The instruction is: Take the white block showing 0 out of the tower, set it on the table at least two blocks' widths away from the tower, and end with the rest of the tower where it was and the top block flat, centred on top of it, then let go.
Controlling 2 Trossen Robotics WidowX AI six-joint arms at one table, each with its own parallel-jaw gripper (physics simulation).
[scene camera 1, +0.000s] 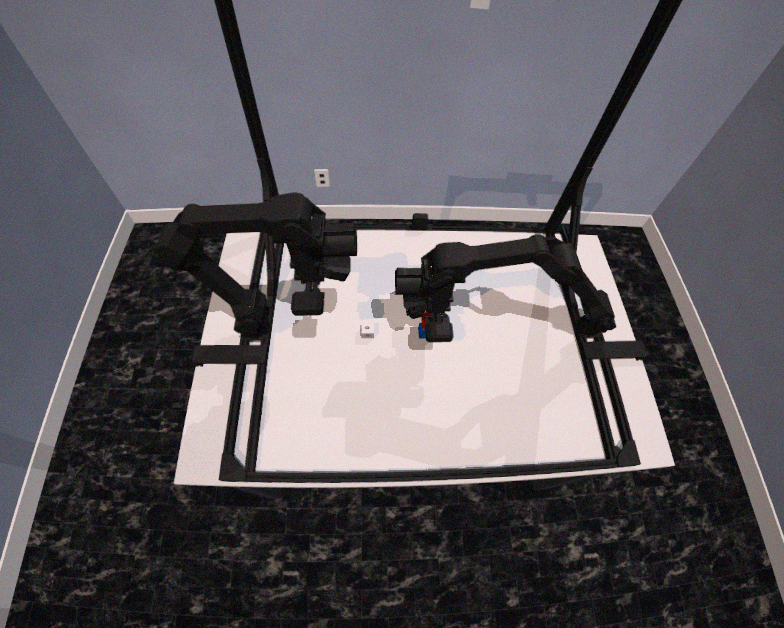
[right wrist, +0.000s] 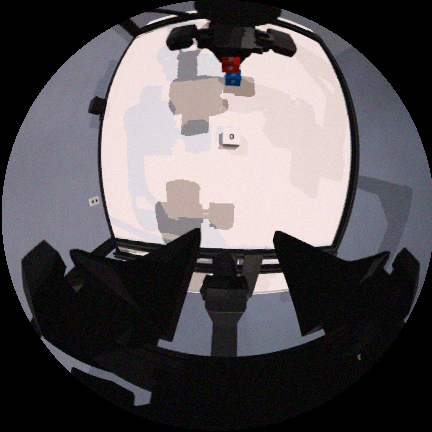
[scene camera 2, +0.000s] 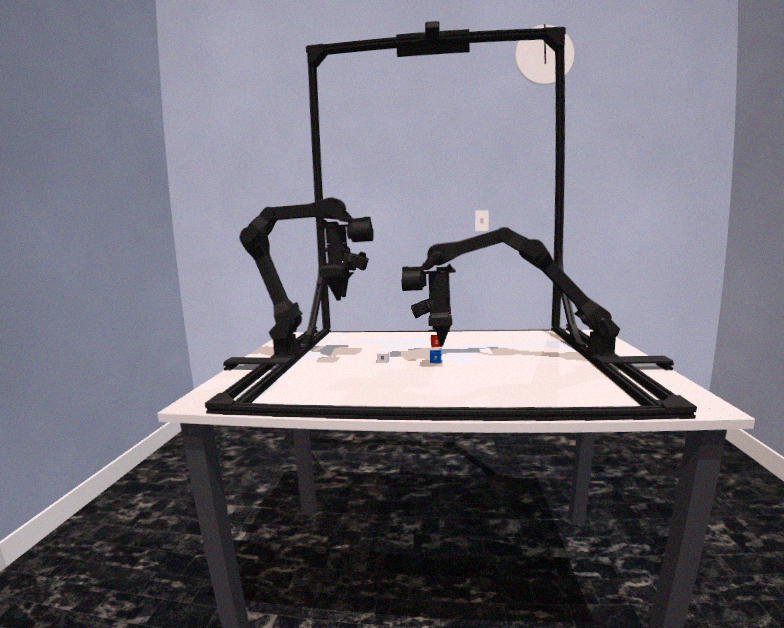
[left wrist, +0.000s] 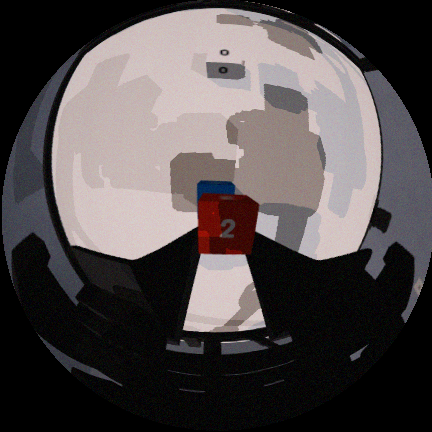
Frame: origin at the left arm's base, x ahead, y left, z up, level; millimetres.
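Seen in the pictures: left gripper, fingertip midpoint: (scene camera 1: 433, 322) (right wrist: 230, 61) (scene camera 2: 441, 343) (left wrist: 222, 232); right gripper, fingertip midpoint: (right wrist: 237, 234) (scene camera 2: 341, 298); left arm's base, link origin: (scene camera 1: 588, 327) (scene camera 2: 601, 353) (left wrist: 211, 339); right arm's base, link origin: (scene camera 1: 255, 329) (right wrist: 224, 263) (scene camera 2: 285, 354).
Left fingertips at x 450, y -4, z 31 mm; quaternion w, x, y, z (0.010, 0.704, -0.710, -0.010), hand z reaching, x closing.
Note:
Offsets run from my left fingertips to a thing's top centre. "spot": to the spot under its first point.
The white block showing 0 {dx +169, dy +4, dz -22 mm} (scene camera 1: 367, 331) (scene camera 2: 382, 357) (left wrist: 216, 71) (right wrist: 231, 137) sits flat on the table, roughly three block widths from the blue 7 block. The blue block {dx +17, dy +6, dz -22 mm} (scene camera 1: 422, 331) (scene camera 2: 435, 357) (left wrist: 216, 188) (right wrist: 233, 79) stands on the table. My left gripper (scene camera 2: 442, 342) (left wrist: 222, 232) is shut on the red 2 block {dx +14, dy +0, dz +24 mm} (scene camera 1: 426, 319) (scene camera 2: 435, 340) (left wrist: 227, 227) (right wrist: 231, 64). It holds the red block upright above the blue one, with a narrow gap in scene camera 2. My right gripper (scene camera 2: 338, 298) (right wrist: 237, 234) is open and empty, high above the table.
A black frame {spot: dx +56, dy +371, dz -36 mm} (scene camera 1: 418, 474) (scene camera 2: 451, 411) runs around the white table (scene camera 1: 654, 451) (scene camera 2: 458, 425). Its uprights rise at the back. The right arm hangs to the picture's left of the white block, and the left arm reaches in from the picture's right.

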